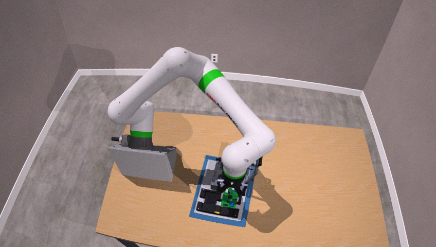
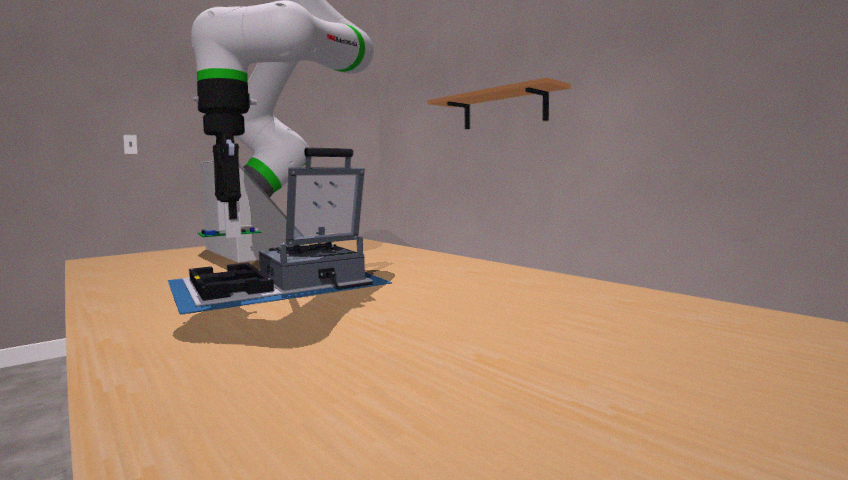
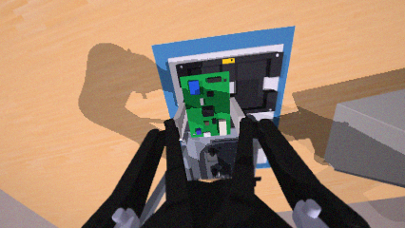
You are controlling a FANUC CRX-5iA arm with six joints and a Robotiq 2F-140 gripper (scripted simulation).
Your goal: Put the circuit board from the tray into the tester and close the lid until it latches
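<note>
My gripper is now 20 mm above the green circuit board. From my hand the other things lie so: tester lid: 170 mm to the left, 90 mm ahead, 40 mm above.
</note>
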